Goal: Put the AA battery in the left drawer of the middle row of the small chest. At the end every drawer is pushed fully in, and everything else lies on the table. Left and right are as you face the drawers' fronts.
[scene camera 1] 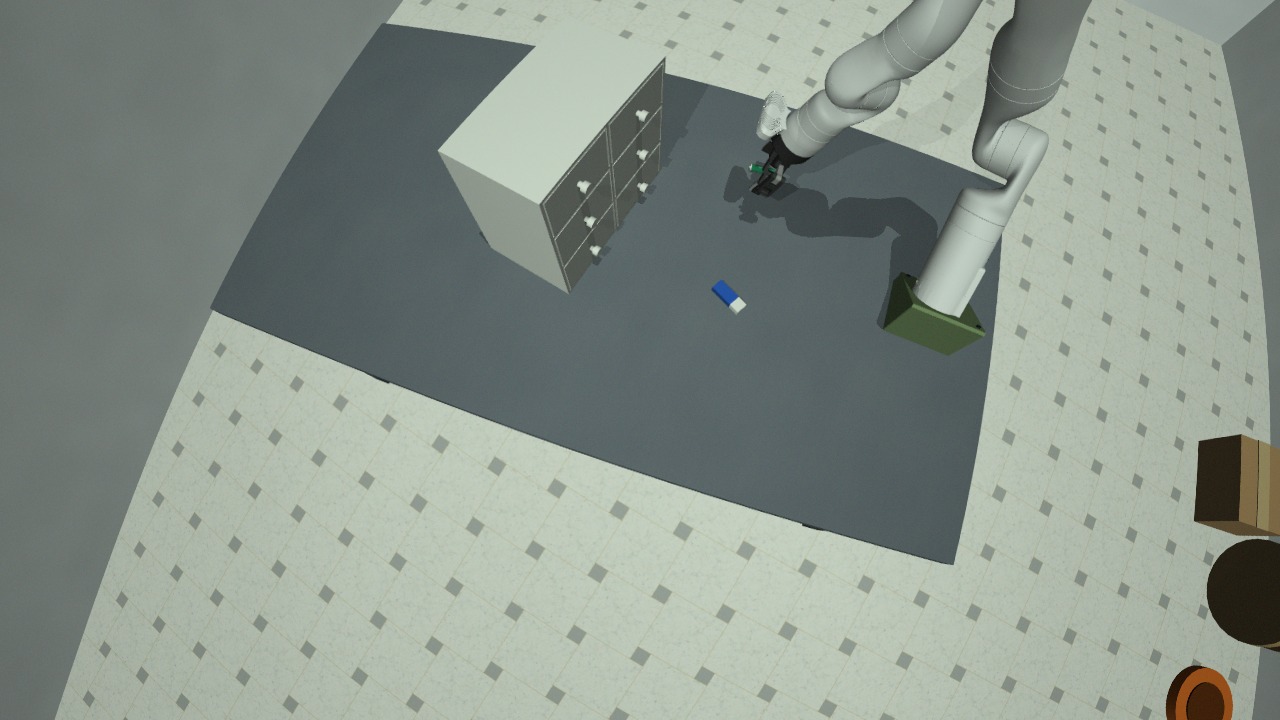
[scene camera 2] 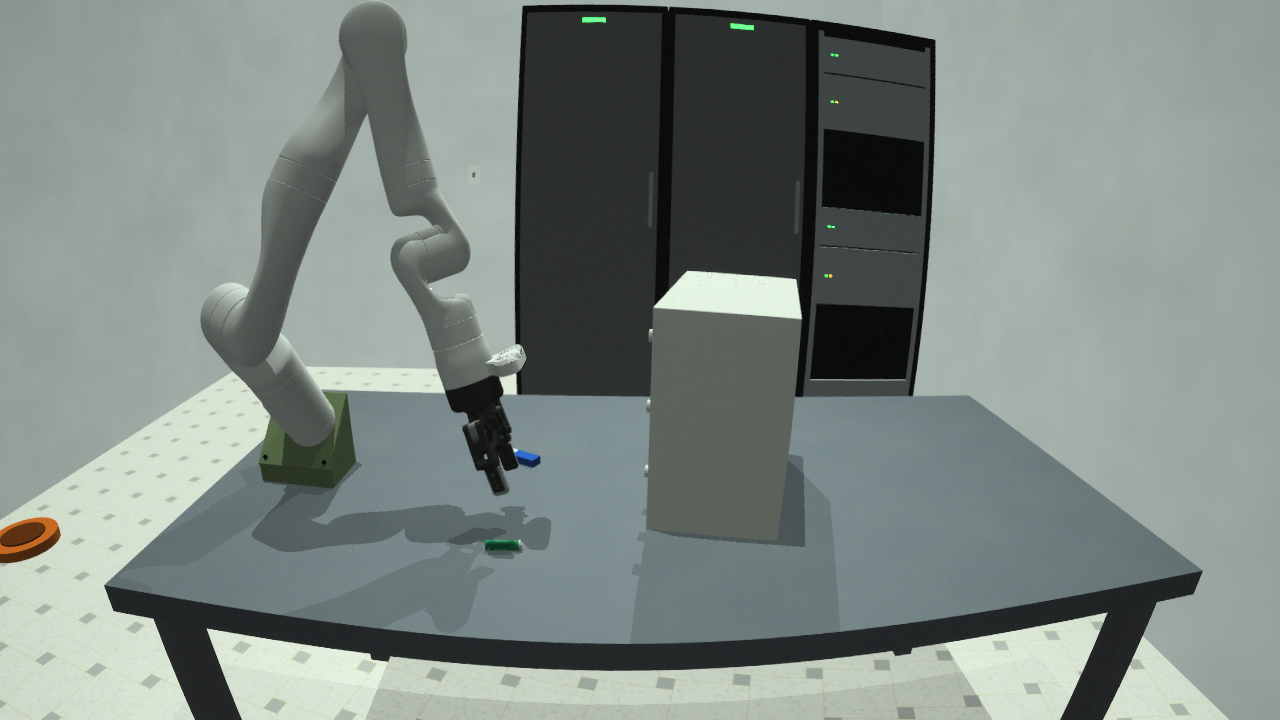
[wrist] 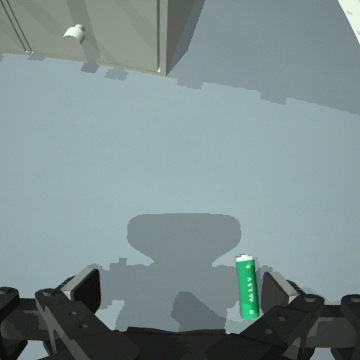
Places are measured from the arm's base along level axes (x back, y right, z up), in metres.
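Where they show: gripper, fingertip midpoint: (scene camera 1: 760, 170) (scene camera 2: 507, 480) (wrist: 180, 289); arm's base at its link origin: (scene camera 1: 935, 300) (scene camera 2: 311, 421).
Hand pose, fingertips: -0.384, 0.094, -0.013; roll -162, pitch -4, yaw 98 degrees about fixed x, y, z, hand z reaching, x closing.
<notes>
Each offset is from my fingertips to the top centre of the thing, as dx, dy, dz. "*": to the spot under its first point. Level surfaces: height alone.
The green AA battery @[-0.005, +0.056, -0.063] (scene camera 1: 756, 168) (scene camera 2: 503, 545) (wrist: 247, 287) lies on its side on the table, partly hidden by the gripper in scene camera 1. My gripper (scene camera 1: 768, 181) (scene camera 2: 503, 474) (wrist: 180, 289) is open and empty, above the table. In the wrist view the battery shows between the fingers, close to the right finger. The small chest @[-0.291, -0.189, +0.235] (scene camera 1: 505, 192) (scene camera 2: 720, 420) (wrist: 120, 30) has two columns of three drawers, all appearing pushed in. The left middle drawer @[-0.287, -0.267, +0.123] (scene camera 1: 572, 234) has a white knob @[* -0.196, -0.280, +0.085] (scene camera 1: 589, 221). The drawers' fronts are hidden in scene camera 2.
A blue and white eraser @[+0.047, -0.231, -0.064] (scene camera 1: 726, 294) (scene camera 2: 528, 458) lies on the table @[dz -0.077] (scene camera 1: 680, 394) (scene camera 2: 913, 501), in front of the chest's left column. The arm's green base block (scene camera 1: 935, 329) (scene camera 2: 304, 470) stands opposite the drawer fronts. Dark cabinets (scene camera 2: 590, 205) stand behind the table in scene camera 2.
</notes>
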